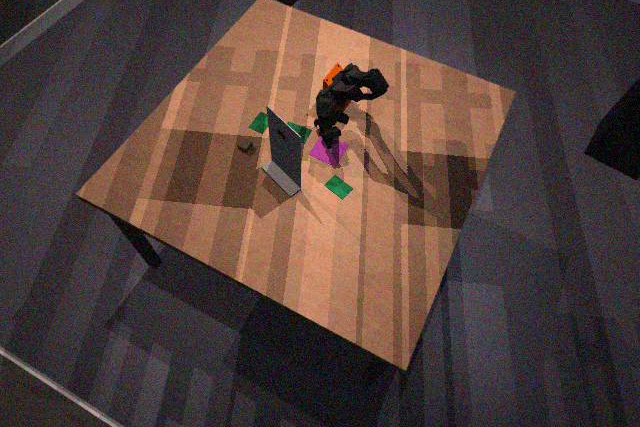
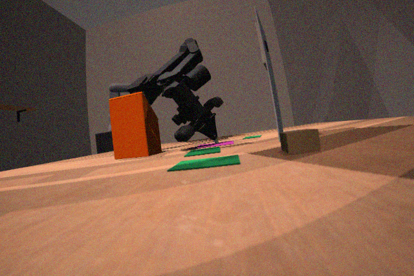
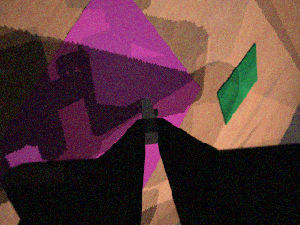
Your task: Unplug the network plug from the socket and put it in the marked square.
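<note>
Now: the magenta marked square 2 cm below my gripper tip. The rest, counted from my gripper tip: grey upright panel: 20 cm ahead, 13 cm above, 7 cm to the right; pale network plug: right at my gripper tip.
</note>
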